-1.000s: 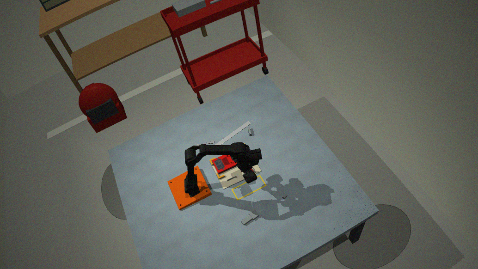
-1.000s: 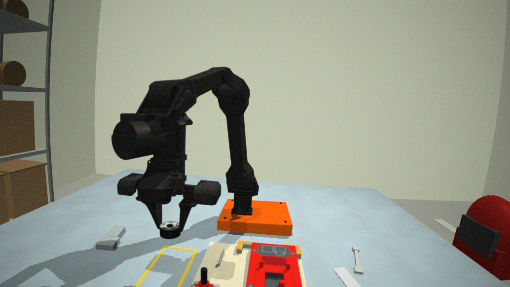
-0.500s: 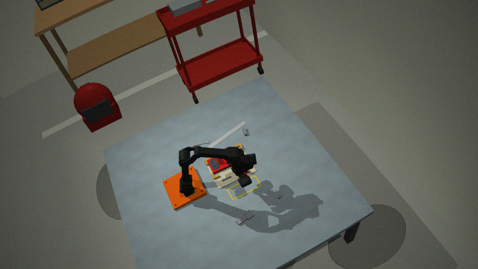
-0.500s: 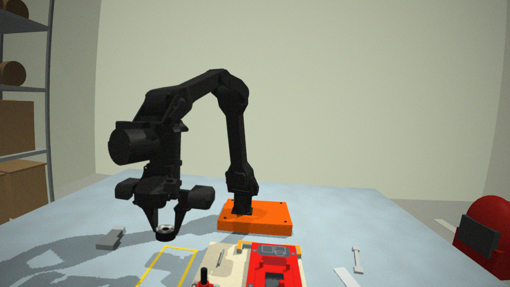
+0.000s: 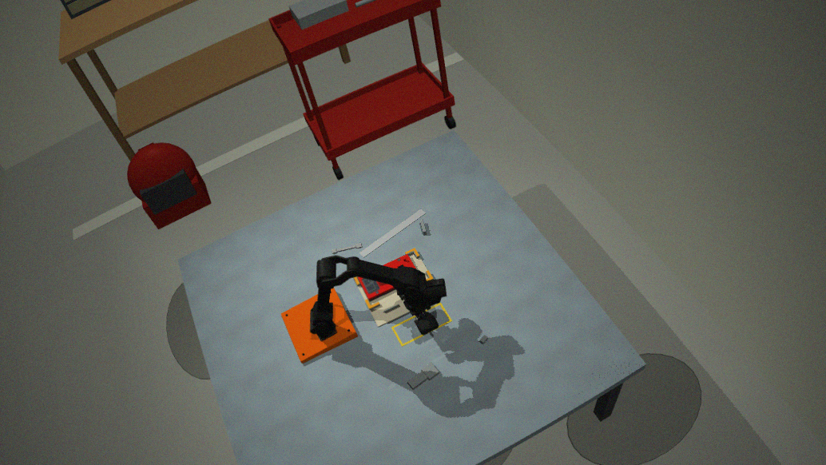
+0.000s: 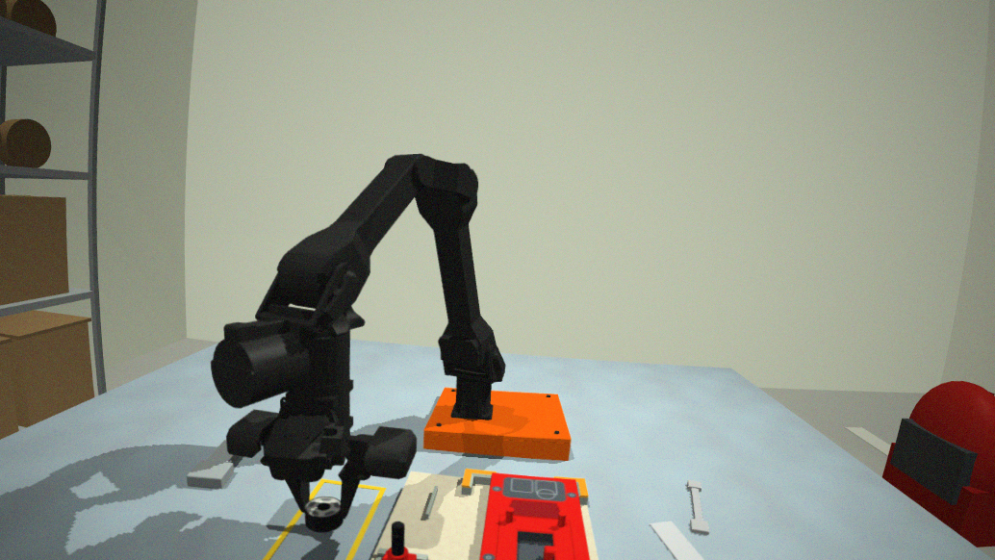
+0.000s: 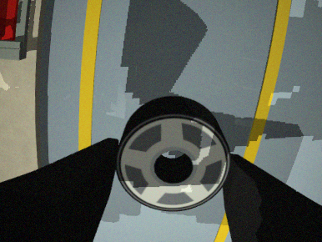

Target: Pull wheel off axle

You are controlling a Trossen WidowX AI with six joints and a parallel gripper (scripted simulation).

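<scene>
Now: gripper tip right at the wheel. Round my gripper tip: small bar 10 cm behind, 44 cm to the left, 2 cm below.
</scene>
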